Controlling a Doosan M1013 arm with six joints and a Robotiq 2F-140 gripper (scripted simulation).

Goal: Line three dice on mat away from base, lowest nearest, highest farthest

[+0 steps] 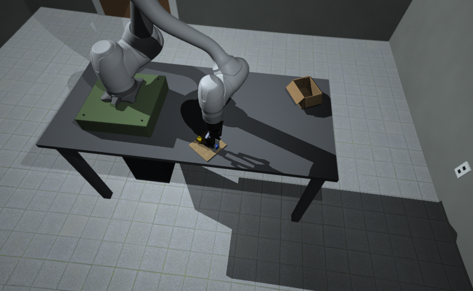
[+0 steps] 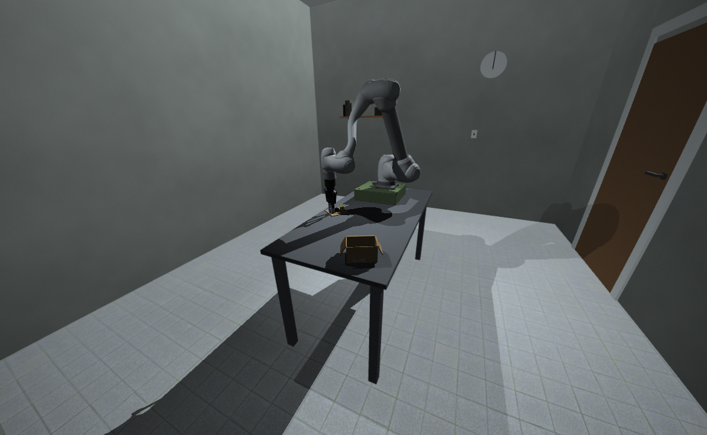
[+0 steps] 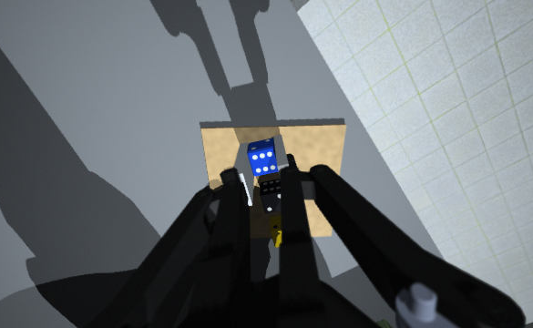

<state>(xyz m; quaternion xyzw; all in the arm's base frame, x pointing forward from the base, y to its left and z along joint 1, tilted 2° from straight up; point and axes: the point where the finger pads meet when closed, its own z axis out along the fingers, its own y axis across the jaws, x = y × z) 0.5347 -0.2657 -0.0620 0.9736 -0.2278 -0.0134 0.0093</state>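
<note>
My gripper is now 20 mm above the blue die. Round my hand: tan mat: 40 mm behind, 20 mm to the left, 40 mm below; black die: 40 mm behind, 20 mm to the left, 30 mm below; yellow die: 90 mm behind, 40 mm to the left, 30 mm below.
</note>
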